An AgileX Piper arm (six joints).
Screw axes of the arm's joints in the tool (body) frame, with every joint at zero. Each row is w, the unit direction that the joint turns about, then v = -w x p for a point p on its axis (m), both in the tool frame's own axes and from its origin. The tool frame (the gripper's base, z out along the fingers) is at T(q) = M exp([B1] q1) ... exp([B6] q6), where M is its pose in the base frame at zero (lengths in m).
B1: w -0.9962 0 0.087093 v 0 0.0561 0
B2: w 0 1 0 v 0.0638 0 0.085
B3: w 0 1 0 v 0.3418 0 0.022
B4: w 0 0 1 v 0 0 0
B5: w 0 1 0 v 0.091 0 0
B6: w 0 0 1 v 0 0 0
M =
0.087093 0 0.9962 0.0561
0 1 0 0
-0.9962 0 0.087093 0.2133
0 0 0 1
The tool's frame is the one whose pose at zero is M.
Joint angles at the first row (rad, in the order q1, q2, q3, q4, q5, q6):
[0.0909, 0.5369, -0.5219, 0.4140, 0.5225, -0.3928]
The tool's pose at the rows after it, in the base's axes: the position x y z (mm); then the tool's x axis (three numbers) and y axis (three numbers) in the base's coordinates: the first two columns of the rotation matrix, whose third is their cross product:
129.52, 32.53, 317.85, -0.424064, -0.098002, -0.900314, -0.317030, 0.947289, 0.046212
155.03, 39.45, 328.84, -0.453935, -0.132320, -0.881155, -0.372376, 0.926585, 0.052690
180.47, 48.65, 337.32, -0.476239, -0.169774, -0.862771, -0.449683, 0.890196, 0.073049
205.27, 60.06, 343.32, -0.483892, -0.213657, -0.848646, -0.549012, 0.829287, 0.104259
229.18, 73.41, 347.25, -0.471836, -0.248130, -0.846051, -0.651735, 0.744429, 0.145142
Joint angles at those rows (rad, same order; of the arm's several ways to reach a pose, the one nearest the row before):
[0.0910, 0.6695, -0.6089, 0.4615, 0.5341, -0.4652]
[0.0909, 0.7993, -0.7009, 0.5418, 0.5674, -0.5641]
[0.0909, 0.9246, -0.7939, 0.6481, 0.6235, -0.6861]
[0.0910, 1.0472, -0.8867, 0.7726, 0.7050, -0.8290]
[0.0968, 1.1663, -0.9759, 0.9010, 0.7950, -0.9695]

